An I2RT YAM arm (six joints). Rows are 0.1 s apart.
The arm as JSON. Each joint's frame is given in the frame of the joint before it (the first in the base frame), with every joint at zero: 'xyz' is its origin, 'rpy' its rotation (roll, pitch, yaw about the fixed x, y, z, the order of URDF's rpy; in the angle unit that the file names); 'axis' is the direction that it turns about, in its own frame. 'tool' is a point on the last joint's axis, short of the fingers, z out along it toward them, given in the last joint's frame.
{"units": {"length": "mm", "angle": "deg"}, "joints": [
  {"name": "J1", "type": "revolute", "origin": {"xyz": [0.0, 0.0, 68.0], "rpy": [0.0, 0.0, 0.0]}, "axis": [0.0, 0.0, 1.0]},
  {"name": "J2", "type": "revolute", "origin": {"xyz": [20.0, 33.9, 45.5], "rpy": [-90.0, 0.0, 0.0]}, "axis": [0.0, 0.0, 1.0]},
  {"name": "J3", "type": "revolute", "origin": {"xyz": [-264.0, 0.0, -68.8], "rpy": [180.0, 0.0, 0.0]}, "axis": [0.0, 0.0, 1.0]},
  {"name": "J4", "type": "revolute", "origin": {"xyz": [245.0, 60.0, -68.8], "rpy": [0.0, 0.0, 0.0]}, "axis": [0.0, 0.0, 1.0]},
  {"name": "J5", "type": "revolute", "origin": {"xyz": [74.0, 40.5, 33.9], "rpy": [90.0, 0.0, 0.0]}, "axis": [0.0, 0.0, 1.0]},
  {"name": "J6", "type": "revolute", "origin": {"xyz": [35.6, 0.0, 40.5], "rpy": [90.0, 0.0, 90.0]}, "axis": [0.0, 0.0, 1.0]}
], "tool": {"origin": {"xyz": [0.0, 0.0, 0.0], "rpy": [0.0, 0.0, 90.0]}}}
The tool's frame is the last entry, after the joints.
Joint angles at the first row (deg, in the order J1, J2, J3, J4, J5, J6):
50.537, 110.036, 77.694, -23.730, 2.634, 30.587
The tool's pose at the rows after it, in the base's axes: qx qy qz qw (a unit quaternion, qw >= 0); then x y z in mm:
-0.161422, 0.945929, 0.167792, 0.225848, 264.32, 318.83, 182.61
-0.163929, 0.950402, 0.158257, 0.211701, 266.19, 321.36, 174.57
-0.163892, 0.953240, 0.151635, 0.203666, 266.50, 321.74, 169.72
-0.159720, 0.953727, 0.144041, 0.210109, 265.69, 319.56, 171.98
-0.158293, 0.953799, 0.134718, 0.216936, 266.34, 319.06, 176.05
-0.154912, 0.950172, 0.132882, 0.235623, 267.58, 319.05, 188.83
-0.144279, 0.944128, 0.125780, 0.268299, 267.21, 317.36, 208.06
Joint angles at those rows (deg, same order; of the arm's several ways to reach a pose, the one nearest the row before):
50.537, 111.617, 78.399, -24.171, 2.289, 30.499
50.537, 113.374, 79.451, -25.485, 2.023, 30.411
50.537, 114.169, 79.716, -26.191, 2.019, 30.497
50.537, 113.556, 79.366, -26.457, 3.245, 30.673
50.537, 113.291, 79.976, -27.417, 4.564, 30.498
50.538, 112.153, 81.033, -28.038, 6.144, 30.323
50.713, 110.044, 81.995, -28.649, 9.474, 30.496

